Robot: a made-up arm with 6 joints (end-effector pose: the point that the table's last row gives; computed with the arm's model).
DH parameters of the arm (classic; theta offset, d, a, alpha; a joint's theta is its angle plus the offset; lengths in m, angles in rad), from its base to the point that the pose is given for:
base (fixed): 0.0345 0 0.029 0
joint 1: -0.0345 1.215 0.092 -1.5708
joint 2: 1.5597 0 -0.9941 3.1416
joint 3: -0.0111 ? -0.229 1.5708
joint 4: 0 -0.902 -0.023 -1.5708
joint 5: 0 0.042 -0.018 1.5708
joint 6: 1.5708 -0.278 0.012 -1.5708
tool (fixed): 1.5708 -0.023 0 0
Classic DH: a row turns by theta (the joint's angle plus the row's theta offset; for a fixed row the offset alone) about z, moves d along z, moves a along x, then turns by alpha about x.
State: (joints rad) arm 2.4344 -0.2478 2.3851 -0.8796 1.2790 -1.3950
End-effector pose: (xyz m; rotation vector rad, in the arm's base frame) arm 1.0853 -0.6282 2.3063 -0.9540 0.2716 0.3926
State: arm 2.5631 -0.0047 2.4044 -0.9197 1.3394 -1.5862
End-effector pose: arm 0.9011 -0.3092 2.5586 -0.9266 0.1073 0.4643
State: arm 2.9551 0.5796 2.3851 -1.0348 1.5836 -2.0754
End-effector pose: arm 0.0102 0.2465 2.8227 -0.8631 -0.2570 0.8630
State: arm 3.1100 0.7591 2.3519 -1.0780 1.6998 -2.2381
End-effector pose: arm -0.3586 0.2527 2.7793 -0.8708 -0.3459 1.0371
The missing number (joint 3, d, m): -0.029
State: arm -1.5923 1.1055 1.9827 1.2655 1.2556 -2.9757
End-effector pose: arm 0.3071 -1.3243 2.6224 0.5627 -0.4220 0.1263
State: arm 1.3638 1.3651 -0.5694 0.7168 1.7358 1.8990
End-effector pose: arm 0.1098 1.2379 0.4888 -1.0776 -1.6286 1.5883
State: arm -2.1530 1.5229 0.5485 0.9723 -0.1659 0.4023
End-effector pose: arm -1.0724 -1.6290 0.4509 0.2584 1.6724 -1.0325
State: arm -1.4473 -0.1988 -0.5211 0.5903 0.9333 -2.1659
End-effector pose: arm 0.3136 -0.9964 2.2843 1.1860 -1.0002 -0.3799
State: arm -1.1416 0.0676 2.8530 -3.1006 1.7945 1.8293
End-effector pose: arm -0.1437 0.5667 2.5442 0.5549 -1.3666 -0.3047
